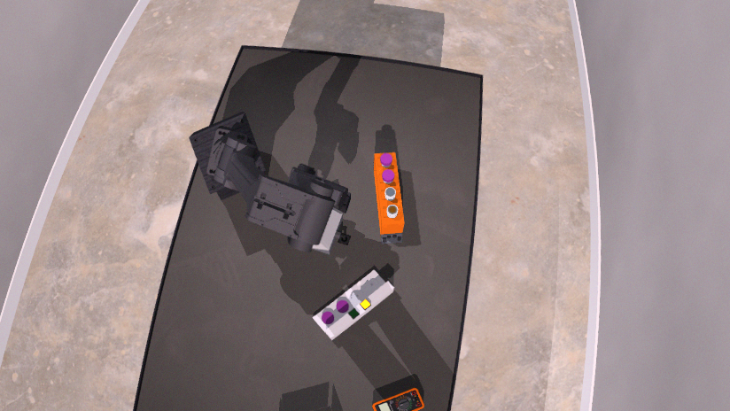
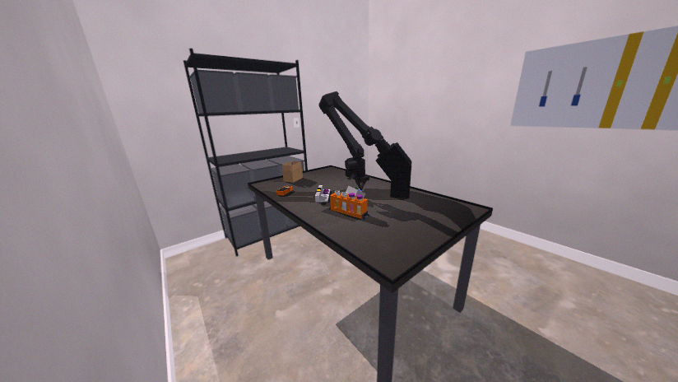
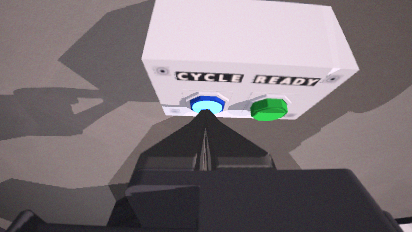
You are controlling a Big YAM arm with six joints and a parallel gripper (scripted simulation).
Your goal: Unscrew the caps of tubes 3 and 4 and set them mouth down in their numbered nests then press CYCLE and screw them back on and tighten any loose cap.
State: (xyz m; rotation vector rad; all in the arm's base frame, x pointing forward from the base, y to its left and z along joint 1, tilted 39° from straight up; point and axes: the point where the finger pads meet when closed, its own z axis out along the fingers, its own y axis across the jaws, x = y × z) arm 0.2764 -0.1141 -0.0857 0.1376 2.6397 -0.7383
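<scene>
My gripper is now 10 mm short of the blue key and 10 mm above it. Round my hand: green key 50 mm to the right, 10 mm below; cap 60 mm ahead, 290 mm to the right, 60 mm below; key housing 20 mm ahead, 30 mm to the right, 20 mm below.
</scene>
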